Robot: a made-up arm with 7 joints.
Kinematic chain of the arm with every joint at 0, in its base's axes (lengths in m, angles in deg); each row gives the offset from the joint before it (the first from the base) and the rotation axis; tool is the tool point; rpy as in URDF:
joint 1: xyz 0 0 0.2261 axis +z
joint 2: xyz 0 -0.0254 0.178 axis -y
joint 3: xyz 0 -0.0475 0.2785 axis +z
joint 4: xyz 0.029 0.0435 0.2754 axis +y
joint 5: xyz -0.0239 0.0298 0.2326 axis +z
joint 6: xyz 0 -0.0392 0.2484 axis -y
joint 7: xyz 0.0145 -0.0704 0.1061 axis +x
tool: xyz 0 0 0 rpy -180 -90 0
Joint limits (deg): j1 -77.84..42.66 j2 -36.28..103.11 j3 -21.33..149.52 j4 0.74..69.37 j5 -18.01..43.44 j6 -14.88..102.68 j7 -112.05..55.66
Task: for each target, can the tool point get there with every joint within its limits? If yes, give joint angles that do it. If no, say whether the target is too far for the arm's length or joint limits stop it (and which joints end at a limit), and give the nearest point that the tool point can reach.
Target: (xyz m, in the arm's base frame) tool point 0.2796 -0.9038 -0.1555
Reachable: no: joint limits stop it (at a limit: joint 2, joint 4, joint 5, joint 6) | nearest point 0.2634 -0.8515 0.5984 | short by 0.756 m
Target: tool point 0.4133 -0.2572 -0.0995
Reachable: no: joint limits stop it (at a limit: joint 2, joint 4, joint 5, joint 6) | nearest point 0.7523 -0.4681 0.5999 | short by 0.805 m
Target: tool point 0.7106 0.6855 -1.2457
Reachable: no: too far | nearest point 0.1160 0.6048 -0.2537 | short by 1.159 m
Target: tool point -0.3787 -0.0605 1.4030
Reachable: yes | joints 31.98 29.13 55.50 41.17 -9.05 66.22 -19.58
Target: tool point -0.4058 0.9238 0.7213
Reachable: yes | joints -64.76 89.20 30.58 35.77 33.57 65.80 -95.29
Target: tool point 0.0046 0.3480 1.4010
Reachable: yes | joints -21.37 9.06 88.55 48.63 -9.95 36.01 -64.84
